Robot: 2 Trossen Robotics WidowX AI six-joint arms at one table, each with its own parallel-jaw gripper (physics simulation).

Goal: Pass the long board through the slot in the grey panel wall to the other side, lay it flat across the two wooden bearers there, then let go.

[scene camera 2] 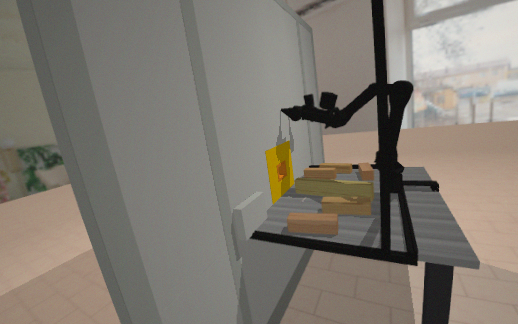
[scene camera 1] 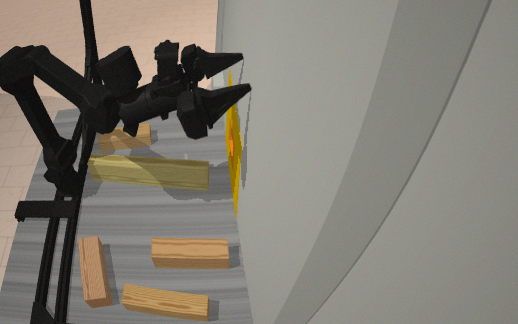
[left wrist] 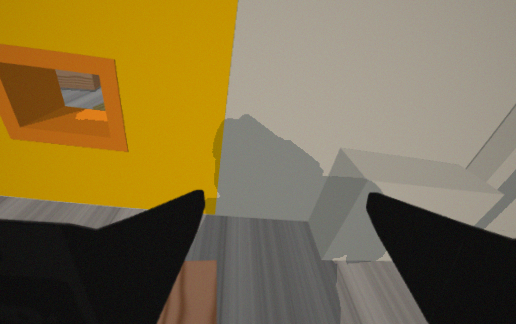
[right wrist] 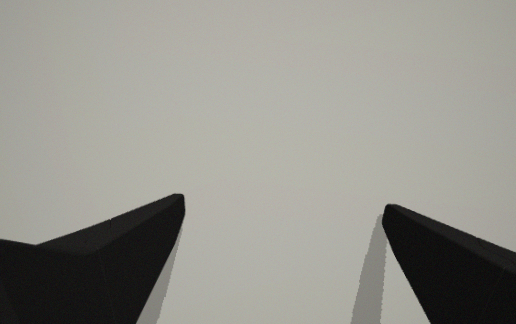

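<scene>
The long olive-yellow board lies on the striped table on the right arm's side of the grey panel wall. The orange-rimmed slot is in a yellow square on the wall. My right gripper is open and empty, high beside the wall above the board's level. My left gripper is open and empty, facing the wall; the slot is at the upper left of its view. A brown wooden piece shows partly behind its finger; I cannot tell whether it is a bearer.
Several shorter wooden blocks lie around the board. A black frame edges the table, with an upright post near the right arm. A grey block projects from the wall near the table.
</scene>
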